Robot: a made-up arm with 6 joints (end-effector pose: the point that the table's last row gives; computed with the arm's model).
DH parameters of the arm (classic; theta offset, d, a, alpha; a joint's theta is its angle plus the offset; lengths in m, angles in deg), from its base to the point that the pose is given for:
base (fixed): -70.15 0 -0.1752 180
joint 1: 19.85 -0.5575 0.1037 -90
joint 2: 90 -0.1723 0.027 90
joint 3: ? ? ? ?
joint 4: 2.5 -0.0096 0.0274 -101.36
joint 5: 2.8 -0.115 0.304 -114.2
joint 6: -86.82 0.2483 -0.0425 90
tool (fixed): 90 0.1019 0 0
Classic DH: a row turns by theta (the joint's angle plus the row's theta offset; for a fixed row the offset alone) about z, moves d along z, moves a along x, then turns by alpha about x.
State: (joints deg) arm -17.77 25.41 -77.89 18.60 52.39 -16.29
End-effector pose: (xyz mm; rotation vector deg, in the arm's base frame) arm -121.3 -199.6 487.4 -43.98 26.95 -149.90
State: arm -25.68 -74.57 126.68 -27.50 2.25 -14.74
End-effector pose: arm 513.6 -74.2 381.0 -97.47 -13.66 -1.66
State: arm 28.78 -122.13 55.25 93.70 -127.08 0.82
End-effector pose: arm -211.9 -115.8 238.0 2.74 39.28 -154.01
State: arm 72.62 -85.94 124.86 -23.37 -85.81 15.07
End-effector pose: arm -335.8 13.7 175.2 33.49 54.90 -143.62
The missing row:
joint 3: -88.9 0.06 -0.0009 -54.35
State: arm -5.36 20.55 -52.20 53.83 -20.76 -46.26
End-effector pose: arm 425.8 38.2 251.9 74.82 69.13 -83.70
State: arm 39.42 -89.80 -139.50 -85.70 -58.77 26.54
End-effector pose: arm -137.9 -223.5 178.9 41.36 -24.24 -143.88
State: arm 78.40 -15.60 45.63 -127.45 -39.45 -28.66
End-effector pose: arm -251.5 221.7 218.9 -11.27 57.99 19.58
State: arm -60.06 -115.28 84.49 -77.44 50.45 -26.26
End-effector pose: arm -19.0 604.5 698.5 22.71 -97.28 44.37
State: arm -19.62 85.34 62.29 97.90 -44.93 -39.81
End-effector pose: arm -133.2 423.9 379.8 -16.02 66.81 52.68
